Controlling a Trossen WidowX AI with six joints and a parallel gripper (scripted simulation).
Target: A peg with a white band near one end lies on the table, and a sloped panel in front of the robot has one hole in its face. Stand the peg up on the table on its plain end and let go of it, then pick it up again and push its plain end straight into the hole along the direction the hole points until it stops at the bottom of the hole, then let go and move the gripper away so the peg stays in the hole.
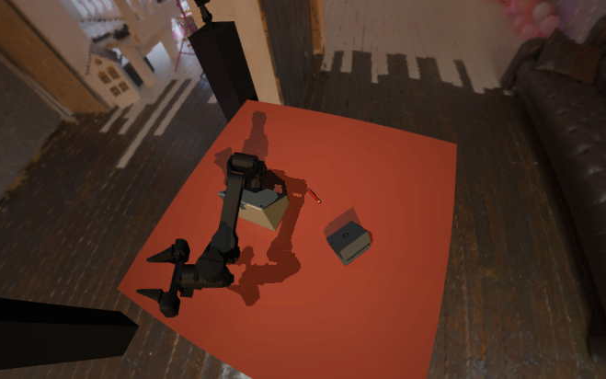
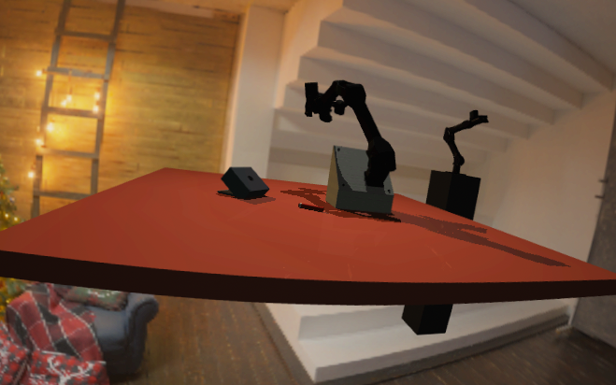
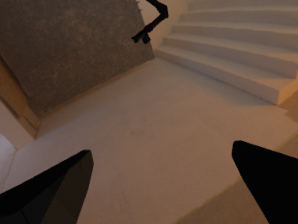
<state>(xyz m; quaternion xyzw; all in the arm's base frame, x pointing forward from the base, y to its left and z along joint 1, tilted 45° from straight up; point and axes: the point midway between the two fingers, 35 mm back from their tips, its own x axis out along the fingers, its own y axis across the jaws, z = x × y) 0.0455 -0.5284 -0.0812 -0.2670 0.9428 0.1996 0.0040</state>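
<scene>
My gripper tip is 230 mm short of the red peg, 540 mm to the right of it and 420 mm above it. Round my gripper tip: dark sloped panel 420 mm ahead, 390 mm to the left, 390 mm below.
</scene>
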